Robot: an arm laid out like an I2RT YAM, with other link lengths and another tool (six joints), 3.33 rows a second.
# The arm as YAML. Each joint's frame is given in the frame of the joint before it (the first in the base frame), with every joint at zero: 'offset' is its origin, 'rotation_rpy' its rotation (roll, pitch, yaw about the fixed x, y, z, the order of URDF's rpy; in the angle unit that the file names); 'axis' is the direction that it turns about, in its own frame. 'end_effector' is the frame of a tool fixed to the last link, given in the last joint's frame.
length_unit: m
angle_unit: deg
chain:
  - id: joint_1
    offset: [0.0, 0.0, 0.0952]
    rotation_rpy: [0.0, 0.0, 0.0]
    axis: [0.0, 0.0, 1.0]
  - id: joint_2
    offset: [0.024, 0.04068, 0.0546]
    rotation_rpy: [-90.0, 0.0, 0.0]
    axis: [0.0, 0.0, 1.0]
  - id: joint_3
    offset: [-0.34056, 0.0, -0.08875]
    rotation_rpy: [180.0, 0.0, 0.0]
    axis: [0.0, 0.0, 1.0]
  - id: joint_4
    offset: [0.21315, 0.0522, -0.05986]
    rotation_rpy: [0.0, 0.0, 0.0]
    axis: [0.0, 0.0, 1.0]
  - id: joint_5
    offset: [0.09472, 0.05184, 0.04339]
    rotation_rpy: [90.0, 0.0, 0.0]
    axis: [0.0, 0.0, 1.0]
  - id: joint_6
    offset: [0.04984, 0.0, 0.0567]
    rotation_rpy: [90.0, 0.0, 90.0]
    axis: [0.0, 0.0, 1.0]
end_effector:
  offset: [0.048, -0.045, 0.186]
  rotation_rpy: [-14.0, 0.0, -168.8]
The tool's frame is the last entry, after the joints.
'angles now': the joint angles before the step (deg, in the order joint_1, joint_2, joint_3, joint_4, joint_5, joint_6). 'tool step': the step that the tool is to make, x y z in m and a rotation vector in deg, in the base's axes. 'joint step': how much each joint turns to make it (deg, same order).
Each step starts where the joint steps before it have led.
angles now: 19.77 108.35 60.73 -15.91 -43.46 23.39
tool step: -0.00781 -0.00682 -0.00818 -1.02 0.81 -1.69
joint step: 0.30 -0.97 -3.05 2.33 1.50 2.01
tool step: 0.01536 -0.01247 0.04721 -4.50 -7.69 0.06
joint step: 0.87 -6.04 4.71 -7.19 6.46 -3.31
